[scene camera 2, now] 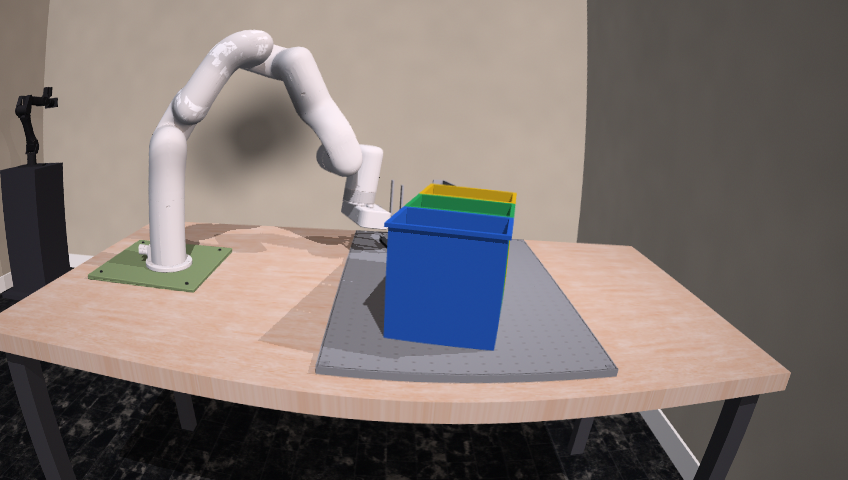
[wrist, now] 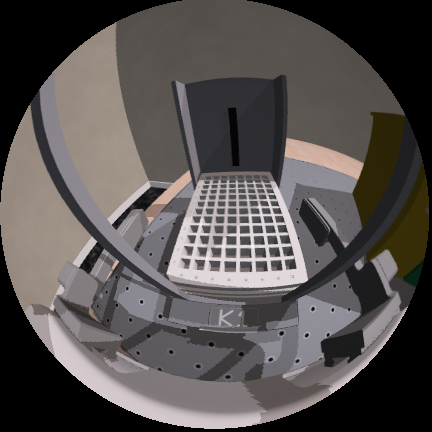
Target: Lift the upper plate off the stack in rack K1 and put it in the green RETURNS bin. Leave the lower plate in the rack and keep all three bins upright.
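Places are measured from the arm's base along level axes (x up, y left, z back), in centimetres.
Pixels of known places: hand, tool point: [wrist: 220, 227]; arm's base, link origin: [scene camera 2: 168, 263].
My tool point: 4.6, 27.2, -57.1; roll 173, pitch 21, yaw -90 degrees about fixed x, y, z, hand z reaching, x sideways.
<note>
Ahead of a thing's pixels: the offset from my tool point to its middle, as dx, dy, dz. Level surfaces: height alone.
A white grid-topped upper plate @[-0.3, -0.6, -2.1] [wrist: 235, 278] lies flat in rack K1 @[+3.4, -0.9, -1.1] [wrist: 210, 125], between its tall dark back wall and two upright front posts. A thin edge of the lower plate [wrist: 250, 290] shows beneath it. My gripper [wrist: 224, 225] is open and empty, one finger on each side of the rack, apart from the plates. In the scene view its fingers are hidden behind the bins. The green RETURNS bin @[+4.7, -39.7, -6.3] [scene camera 2: 464, 206] [wrist: 414, 276] stands upright between the yellow bin [scene camera 2: 470, 193] [wrist: 387, 200] and the blue bin @[+4.7, -52.5, -3.2] [scene camera 2: 446, 279], both upright.
The rack and bins stand on a grey perforated board @[dx -4.3] [scene camera 2: 553, 339] [wrist: 171, 352] on the wooden table @[dx -5.6] [scene camera 2: 249, 368]. The yellow bin is at the right of the wrist view, beyond the right finger. The arm's green base plate [scene camera 2: 119, 274] is at the table's left.
</note>
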